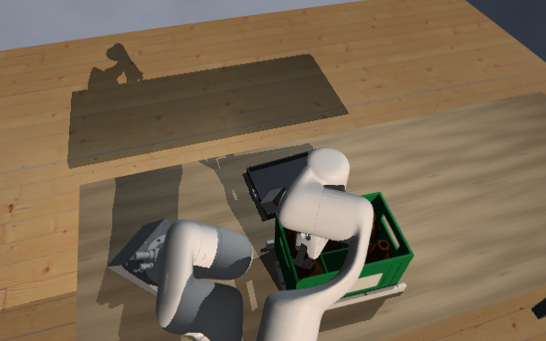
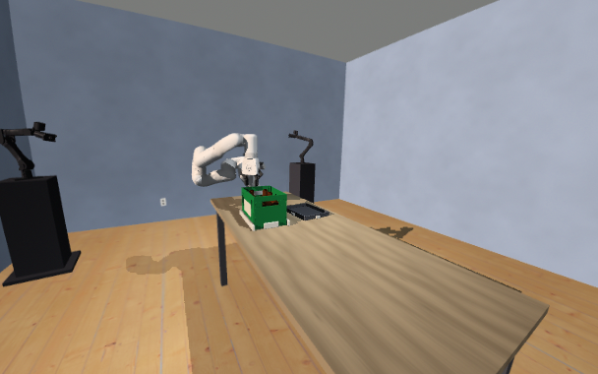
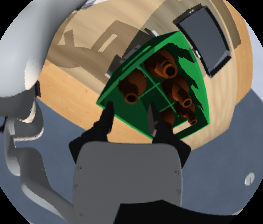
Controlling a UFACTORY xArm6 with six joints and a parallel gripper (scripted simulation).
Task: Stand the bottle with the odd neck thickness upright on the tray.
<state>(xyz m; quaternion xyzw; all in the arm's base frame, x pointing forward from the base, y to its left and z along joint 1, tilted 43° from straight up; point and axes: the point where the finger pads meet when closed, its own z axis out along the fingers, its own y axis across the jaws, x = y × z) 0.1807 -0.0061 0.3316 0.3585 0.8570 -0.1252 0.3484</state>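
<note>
The green crate is 120 mm below my hand, 100 mm ahead of it and 30 mm to the left of it. Round my hand: dark tray: 320 mm to the left, 190 mm below, 130 mm ahead.
</note>
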